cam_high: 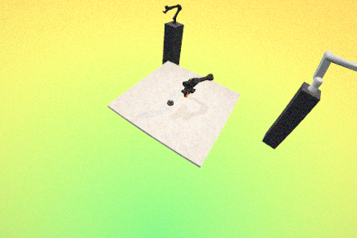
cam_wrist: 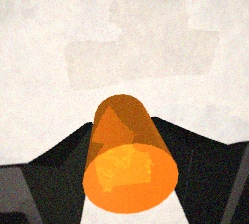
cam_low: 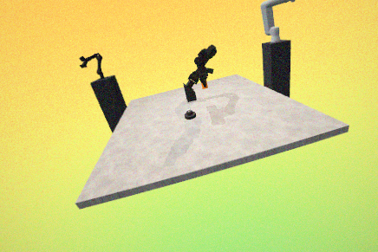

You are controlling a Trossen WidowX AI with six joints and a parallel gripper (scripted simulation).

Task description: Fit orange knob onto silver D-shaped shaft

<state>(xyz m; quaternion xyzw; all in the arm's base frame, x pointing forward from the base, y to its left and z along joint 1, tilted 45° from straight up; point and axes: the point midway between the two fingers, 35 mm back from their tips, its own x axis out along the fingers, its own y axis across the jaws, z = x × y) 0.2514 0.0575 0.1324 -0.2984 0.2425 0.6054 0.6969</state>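
Now: the orange knob 3 cm above my gripper tip and 1 cm behind it. From my gripper tip the other things lie so: silver shaft: 15 cm to the right, 14 cm below, 9 cm ahead.
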